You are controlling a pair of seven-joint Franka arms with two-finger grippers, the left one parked.
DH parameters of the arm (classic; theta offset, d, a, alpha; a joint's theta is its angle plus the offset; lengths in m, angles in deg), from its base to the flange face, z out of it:
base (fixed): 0 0 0 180
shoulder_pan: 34.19 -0.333 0 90
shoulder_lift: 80.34 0 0 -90
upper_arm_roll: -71.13 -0.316 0.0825 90
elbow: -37.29 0 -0.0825 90
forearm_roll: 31.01 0.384 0 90
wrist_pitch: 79.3 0 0.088 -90
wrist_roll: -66.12 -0.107 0 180
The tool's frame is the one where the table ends.
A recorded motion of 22 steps. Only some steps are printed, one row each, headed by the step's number.
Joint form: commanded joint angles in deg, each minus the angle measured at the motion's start. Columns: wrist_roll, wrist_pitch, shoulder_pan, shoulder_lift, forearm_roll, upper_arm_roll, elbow.
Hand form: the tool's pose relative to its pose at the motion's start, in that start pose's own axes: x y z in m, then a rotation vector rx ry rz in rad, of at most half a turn. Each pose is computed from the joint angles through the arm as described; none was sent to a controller.
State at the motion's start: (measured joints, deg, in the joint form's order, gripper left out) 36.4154 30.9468 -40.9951 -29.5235 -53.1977 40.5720 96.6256
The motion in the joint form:
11: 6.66 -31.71 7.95 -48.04 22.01 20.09 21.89
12: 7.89 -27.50 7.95 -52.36 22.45 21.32 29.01
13: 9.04 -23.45 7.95 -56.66 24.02 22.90 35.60
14: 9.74 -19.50 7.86 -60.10 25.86 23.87 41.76
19: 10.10 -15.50 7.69 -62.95 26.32 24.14 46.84
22: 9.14 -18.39 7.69 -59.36 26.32 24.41 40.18
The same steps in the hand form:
11: -0.1574 0.2015 -0.3244 -0.1040 -0.1516 0.3019
12: -0.1725 0.2100 -0.3154 -0.1020 -0.1278 0.3007
13: -0.1889 0.2207 -0.3090 -0.0765 -0.1020 0.3081
14: -0.2028 0.2261 -0.2963 -0.0454 -0.0858 0.3150
19: -0.2139 0.2272 -0.2857 -0.0365 -0.0559 0.3143
22: -0.1953 0.2283 -0.3044 -0.0286 -0.0535 0.3309

